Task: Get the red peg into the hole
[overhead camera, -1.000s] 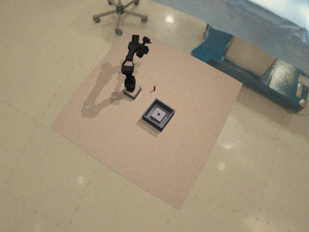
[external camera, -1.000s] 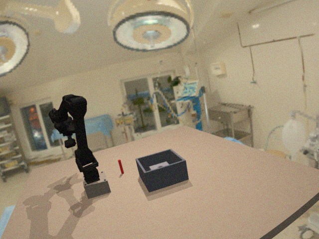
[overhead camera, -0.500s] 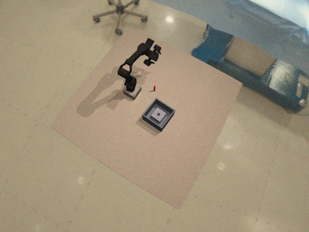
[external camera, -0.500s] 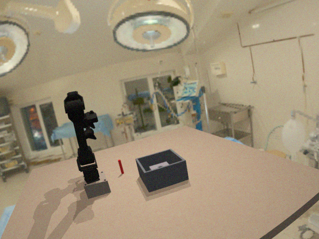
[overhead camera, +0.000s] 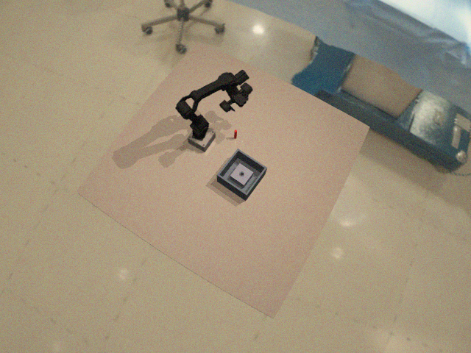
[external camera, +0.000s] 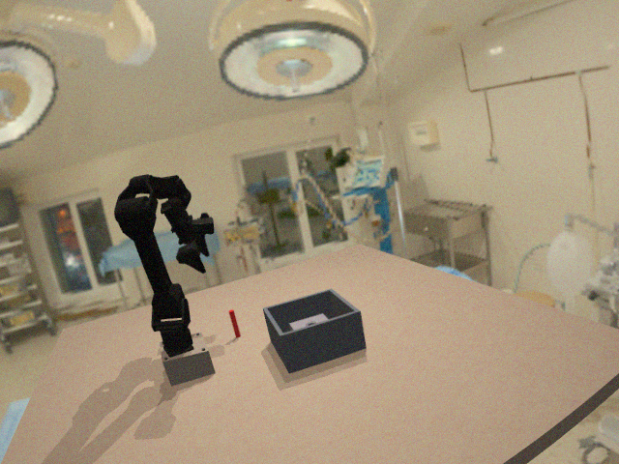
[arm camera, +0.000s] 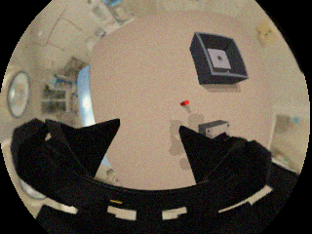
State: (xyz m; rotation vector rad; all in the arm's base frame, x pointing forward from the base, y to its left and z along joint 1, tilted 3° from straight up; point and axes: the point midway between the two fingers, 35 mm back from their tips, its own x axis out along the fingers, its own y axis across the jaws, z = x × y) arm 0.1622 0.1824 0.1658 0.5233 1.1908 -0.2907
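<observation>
Now: gripper tip 10 mm short of the red peg, 90 mm to the left of it and 160 mm above it. From my gripper tip the other things lie so: light grey plate (120 mm ahead, 320 mm to the right, 160 mm below); then dark box (120 mm ahead, 320 mm to the right, 180 mm below).
</observation>
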